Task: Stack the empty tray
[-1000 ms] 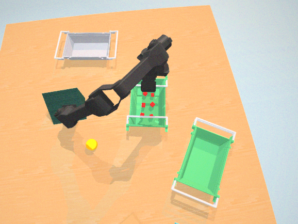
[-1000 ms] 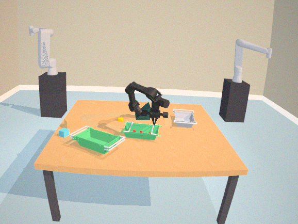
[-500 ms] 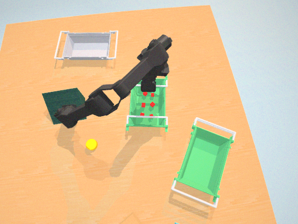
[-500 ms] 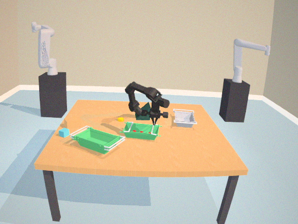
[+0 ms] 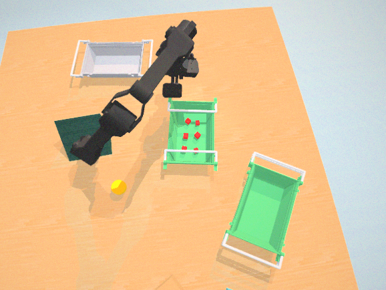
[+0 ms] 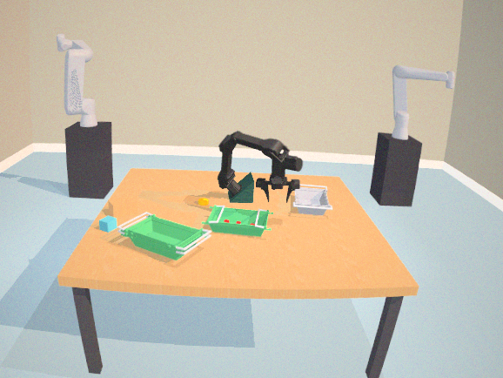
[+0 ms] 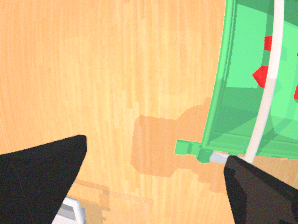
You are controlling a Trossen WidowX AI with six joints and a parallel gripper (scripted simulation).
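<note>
Now: gripper tip 25 cm past the grey tray, 20 cm to the right of it and 7 cm above it. Also, from my gripper tip: yellow disc: 33 cm to the right, 23 cm behind, 10 cm below; then tan box: 70 cm to the right, 8 cm below, 7 cm behind; then cyan cube: 73 cm to the right, 12 cm ahead, 9 cm below.
</note>
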